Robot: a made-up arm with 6 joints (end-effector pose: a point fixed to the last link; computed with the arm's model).
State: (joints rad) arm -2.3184 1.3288 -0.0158 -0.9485 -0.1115 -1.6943
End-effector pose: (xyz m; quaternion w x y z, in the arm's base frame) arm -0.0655 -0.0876 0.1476 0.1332 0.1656 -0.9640 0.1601
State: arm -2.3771 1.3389 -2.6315 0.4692 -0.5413 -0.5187
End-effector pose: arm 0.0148 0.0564 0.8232 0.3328 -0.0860 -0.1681 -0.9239
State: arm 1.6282 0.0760 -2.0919 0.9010 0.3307 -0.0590
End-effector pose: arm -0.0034 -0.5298 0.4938 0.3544 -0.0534 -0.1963 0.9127
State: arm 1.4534 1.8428 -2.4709 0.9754 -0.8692 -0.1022
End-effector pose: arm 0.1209 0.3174 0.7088 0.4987 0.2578 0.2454 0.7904
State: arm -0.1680 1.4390 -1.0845 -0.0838 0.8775 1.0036
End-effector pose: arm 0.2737 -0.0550 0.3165 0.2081 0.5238 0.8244 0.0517
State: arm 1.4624 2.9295 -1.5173 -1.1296 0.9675 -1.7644
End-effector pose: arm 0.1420 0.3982 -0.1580 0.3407 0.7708 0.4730 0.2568
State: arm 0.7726 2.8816 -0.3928 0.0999 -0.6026 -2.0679
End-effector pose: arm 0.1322 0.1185 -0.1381 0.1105 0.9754 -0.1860 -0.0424
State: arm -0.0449 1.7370 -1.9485 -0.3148 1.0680 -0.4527
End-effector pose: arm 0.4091 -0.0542 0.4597 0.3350 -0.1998 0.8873 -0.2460
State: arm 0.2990 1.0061 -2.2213 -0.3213 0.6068 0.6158
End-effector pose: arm -0.0062 -0.0268 0.7520 0.8718 0.0926 0.4088 0.2534
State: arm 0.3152 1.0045 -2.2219 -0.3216 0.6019 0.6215
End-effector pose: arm -0.0073 -0.0273 0.7526 0.8704 0.0898 0.4062 0.2634
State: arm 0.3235 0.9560 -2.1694 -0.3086 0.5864 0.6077
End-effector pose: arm -0.0223 -0.0309 0.7457 0.8713 0.0821 0.4028 0.2679
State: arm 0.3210 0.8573 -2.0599 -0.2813 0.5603 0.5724
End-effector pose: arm -0.0510 -0.0375 0.7284 0.8751 0.0701 0.3987 0.2652
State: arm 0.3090 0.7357 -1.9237 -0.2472 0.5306 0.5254
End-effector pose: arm -0.0838 -0.0439 0.7027 0.8805 0.0574 0.3945 0.2563
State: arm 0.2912 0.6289 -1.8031 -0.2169 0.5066 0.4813
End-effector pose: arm -0.1099 -0.0473 0.6762 0.8859 0.0480 0.3916 0.2440
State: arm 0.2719 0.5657 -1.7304 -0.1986 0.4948 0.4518
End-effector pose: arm -0.1239 -0.0474 0.6588 0.8896 0.0440 0.3914 0.2311
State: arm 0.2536 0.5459 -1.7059 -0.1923 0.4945 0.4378
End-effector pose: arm -0.1278 -0.0455 0.6525 0.8916 0.0446 0.3935 0.2195
